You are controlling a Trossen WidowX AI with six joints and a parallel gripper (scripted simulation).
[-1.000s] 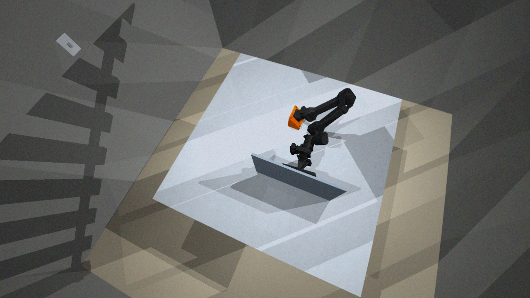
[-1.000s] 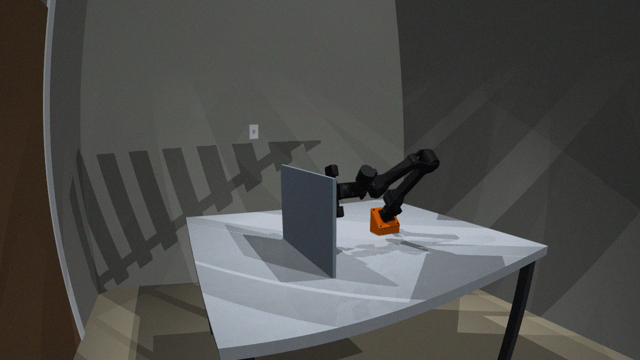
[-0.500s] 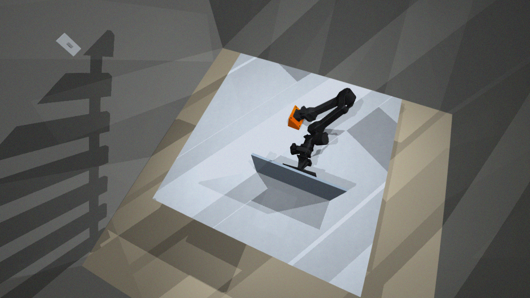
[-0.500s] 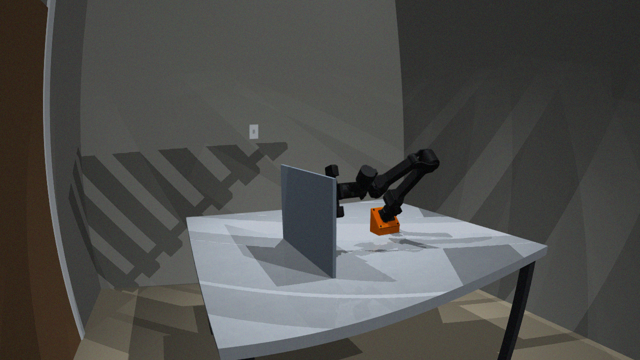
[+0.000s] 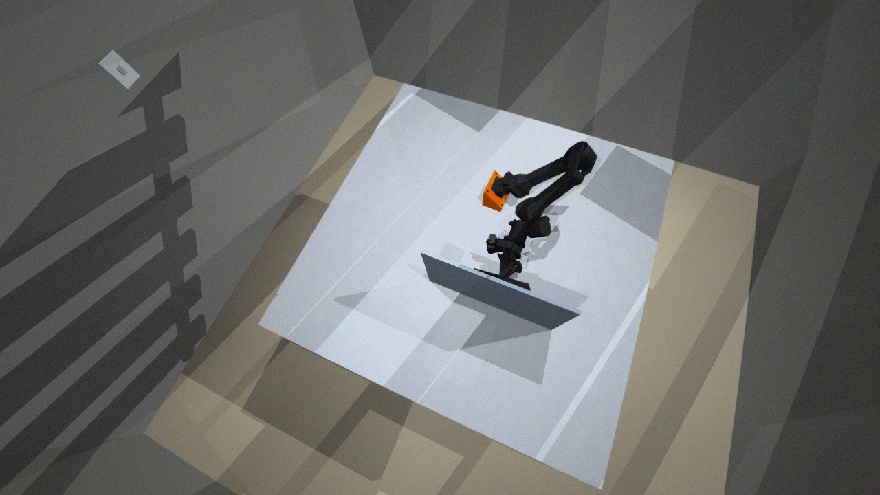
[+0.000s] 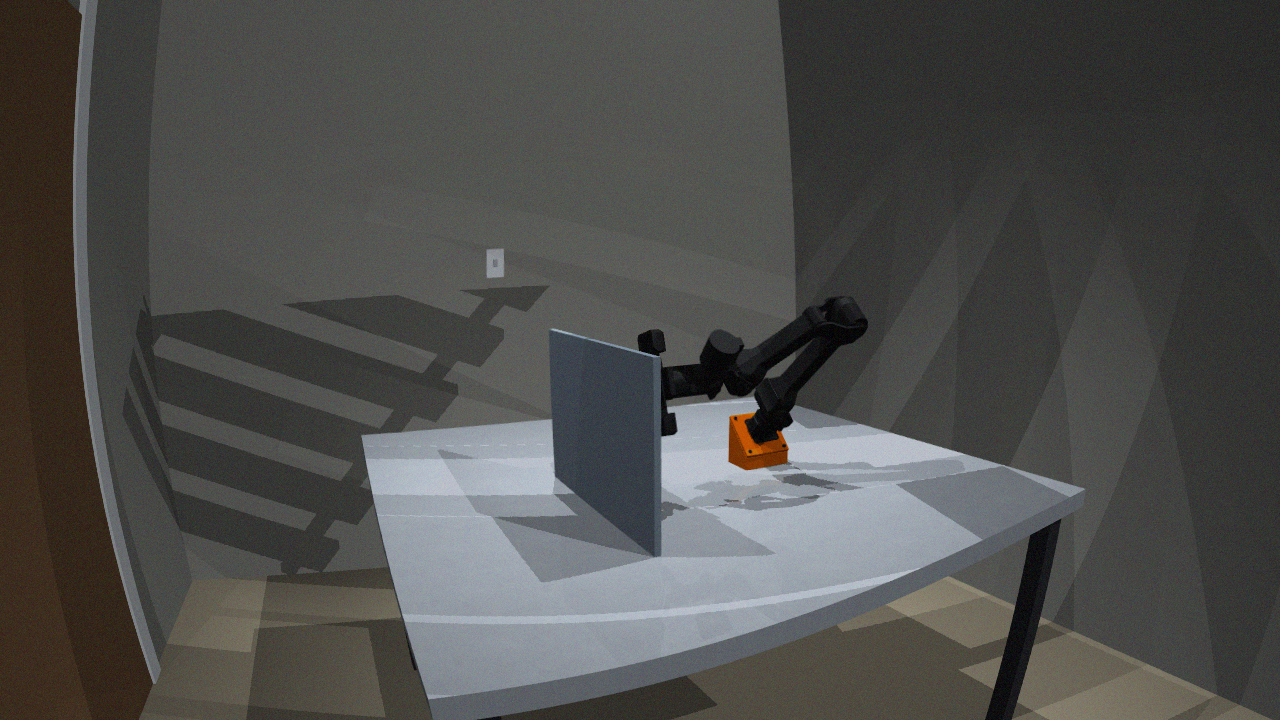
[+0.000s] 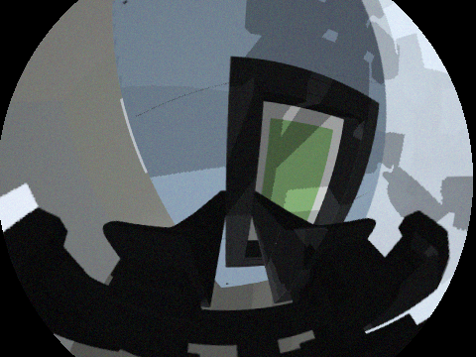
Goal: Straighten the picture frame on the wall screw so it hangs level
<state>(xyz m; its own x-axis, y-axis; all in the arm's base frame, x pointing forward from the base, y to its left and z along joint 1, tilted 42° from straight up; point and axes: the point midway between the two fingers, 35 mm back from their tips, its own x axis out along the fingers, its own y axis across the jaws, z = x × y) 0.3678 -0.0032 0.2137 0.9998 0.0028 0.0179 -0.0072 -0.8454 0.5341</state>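
Right now the picture frame is 1 cm ahead of my gripper tip, 1 cm to the left of it and 5 cm below it. Round my gripper tip: grey wall panel 2 cm ahead, 1 cm to the right, 7 cm below.
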